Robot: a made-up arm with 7 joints.
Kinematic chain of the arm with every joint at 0, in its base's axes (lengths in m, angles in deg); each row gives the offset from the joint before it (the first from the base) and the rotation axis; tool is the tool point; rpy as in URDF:
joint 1: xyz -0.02 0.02 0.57 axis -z
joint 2: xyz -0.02 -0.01 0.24 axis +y
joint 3: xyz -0.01 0 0.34 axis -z
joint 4: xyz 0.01 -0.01 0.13 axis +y
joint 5: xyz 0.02 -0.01 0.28 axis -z
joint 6: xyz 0 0.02 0.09 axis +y
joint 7: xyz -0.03 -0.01 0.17 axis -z
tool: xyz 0.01 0.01 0.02 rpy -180 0 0
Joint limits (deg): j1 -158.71..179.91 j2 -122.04..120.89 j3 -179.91..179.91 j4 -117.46..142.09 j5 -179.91..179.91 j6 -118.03..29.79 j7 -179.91..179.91
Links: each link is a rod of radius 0.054 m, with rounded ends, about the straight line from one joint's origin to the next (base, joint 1, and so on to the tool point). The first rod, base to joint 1, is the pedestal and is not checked.
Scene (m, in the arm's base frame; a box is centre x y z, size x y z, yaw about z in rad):
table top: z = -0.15
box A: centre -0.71 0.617 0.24 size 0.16 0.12 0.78 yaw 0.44
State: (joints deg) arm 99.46 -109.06 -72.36 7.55 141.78 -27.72 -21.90
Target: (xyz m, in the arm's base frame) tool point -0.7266 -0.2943 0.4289
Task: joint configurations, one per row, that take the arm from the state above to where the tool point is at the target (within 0.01 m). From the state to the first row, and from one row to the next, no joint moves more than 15 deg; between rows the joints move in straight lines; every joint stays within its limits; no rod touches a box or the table.
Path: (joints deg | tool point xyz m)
1: 94.05 -106.38 -77.40 -7.21 142.06 -23.15 -21.50 | 0.0958 1.0024 0.5050
2: 88.65 -103.69 -82.45 -21.98 142.33 -18.59 -21.09 | -0.1509 1.0104 0.5359
3: 83.24 -101.01 -87.49 -36.74 142.61 -14.02 -20.69 | -0.3875 0.9435 0.6018
4: 77.84 -98.33 -92.54 -51.50 142.89 -9.46 -20.28 | -0.5826 0.8069 0.6947
5: 72.43 -95.64 -97.58 -66.26 143.17 -4.89 -19.88 | -0.7100 0.6170 0.8021
6: 58.89 -100.89 -92.99 -68.77 142.74 -4.77 -19.86 | -0.8283 0.4025 0.7005
7: 45.35 -106.14 -88.40 -71.27 142.31 -4.64 -19.83 | -0.8727 0.1614 0.6030
8: 31.81 -111.38 -83.80 -73.78 141.88 -4.52 -19.81 | -0.8374 -0.0800 0.5118
9: 18.26 -116.63 -79.21 -76.28 141.46 -4.39 -19.78 | -0.7266 -0.2944 0.4289

